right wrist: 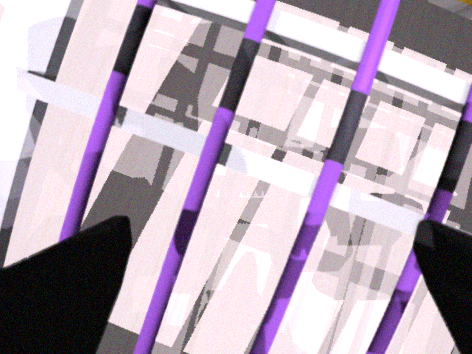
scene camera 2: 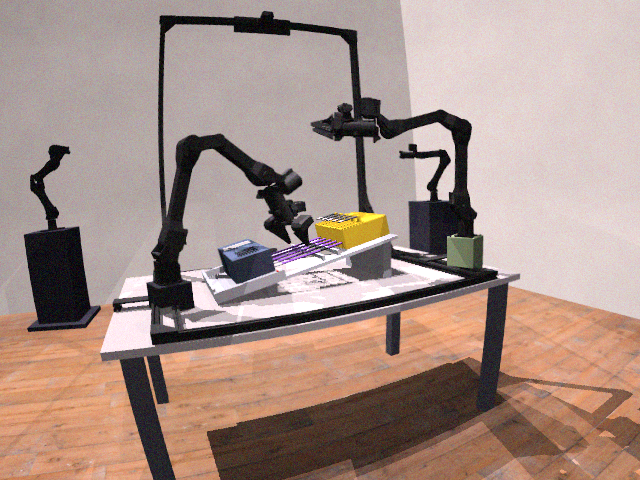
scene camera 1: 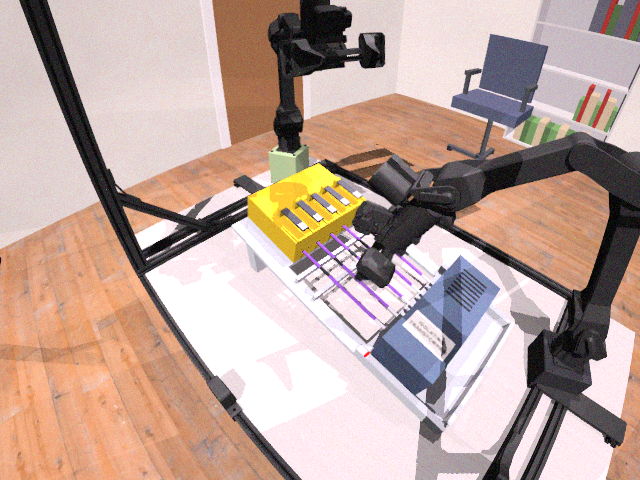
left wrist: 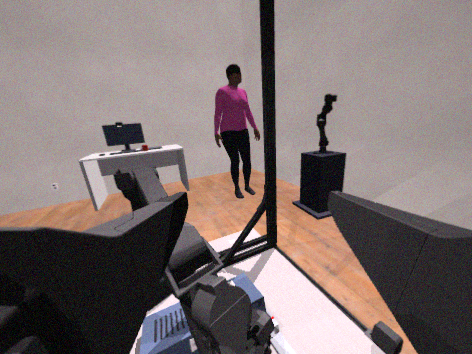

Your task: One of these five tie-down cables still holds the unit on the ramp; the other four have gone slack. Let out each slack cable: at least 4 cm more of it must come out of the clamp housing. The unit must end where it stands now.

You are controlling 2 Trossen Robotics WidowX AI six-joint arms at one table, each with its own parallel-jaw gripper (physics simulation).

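Observation:
The yellow clamp housing (scene camera 1: 271, 227) (scene camera 2: 361, 230) stands at the high end of the white ramp (scene camera 1: 336, 323) (scene camera 2: 372, 245), with a row of dark, pale-tipped levers on top. The blue unit (scene camera 1: 403, 356) (scene camera 2: 245, 266) (left wrist: 162, 332) sits at the low end. Purple cables (scene camera 1: 338, 285) (right wrist: 205, 165) with black bands run between them. My right gripper (scene camera 1: 368, 245) (scene camera 2: 297, 241) (right wrist: 275, 233) is open and empty above the cables; two cables pass between its fingertips in the right wrist view, another beside the right-hand tip. My left gripper (scene camera 1: 343, 55) (scene camera 2: 313, 127) (left wrist: 257, 198) is open and empty, high up.
White crossbars (right wrist: 275, 167) lie beneath the cables. A black frame (scene camera 1: 82, 129) (scene camera 2: 161, 113) (left wrist: 269, 125) rises from the table's edge. A pale green block (scene camera 1: 288, 165) (scene camera 2: 465, 251) stands under the left arm. A red mark (scene camera 1: 366, 354) is on the ramp's edge near the unit.

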